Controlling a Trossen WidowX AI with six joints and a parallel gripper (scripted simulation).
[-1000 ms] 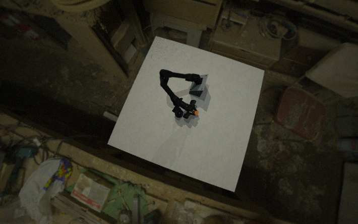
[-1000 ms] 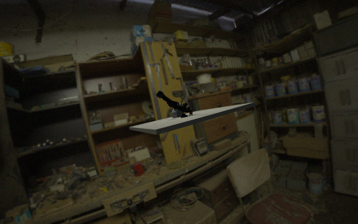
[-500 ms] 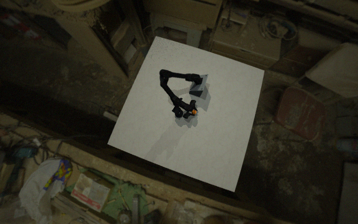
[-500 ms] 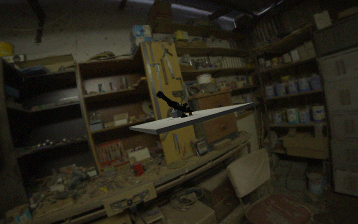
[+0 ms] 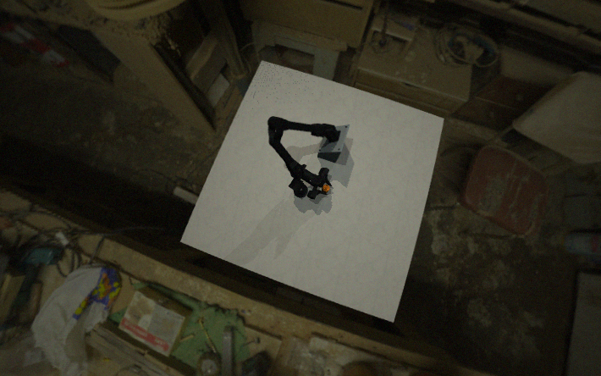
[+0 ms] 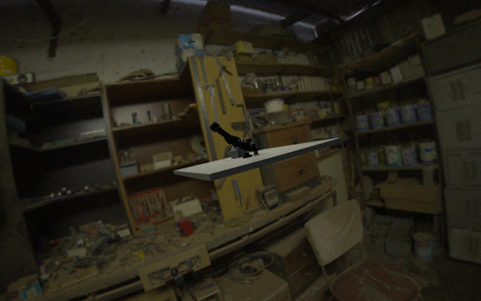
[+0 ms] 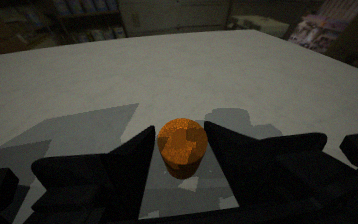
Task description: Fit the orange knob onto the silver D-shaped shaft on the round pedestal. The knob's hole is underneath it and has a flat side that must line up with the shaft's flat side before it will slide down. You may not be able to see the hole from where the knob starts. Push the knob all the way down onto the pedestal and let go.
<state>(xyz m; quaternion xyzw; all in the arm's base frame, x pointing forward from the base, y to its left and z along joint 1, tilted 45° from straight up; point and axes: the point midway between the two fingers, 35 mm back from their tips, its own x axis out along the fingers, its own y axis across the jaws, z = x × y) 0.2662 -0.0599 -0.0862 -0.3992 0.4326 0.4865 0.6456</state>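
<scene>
Right now my gripper tip is 20 mm to the left of the orange knob. From my gripper tip the other things lie so: round dark pedestal: 160 mm to the right, 40 mm ahead, 10 mm below.
</scene>
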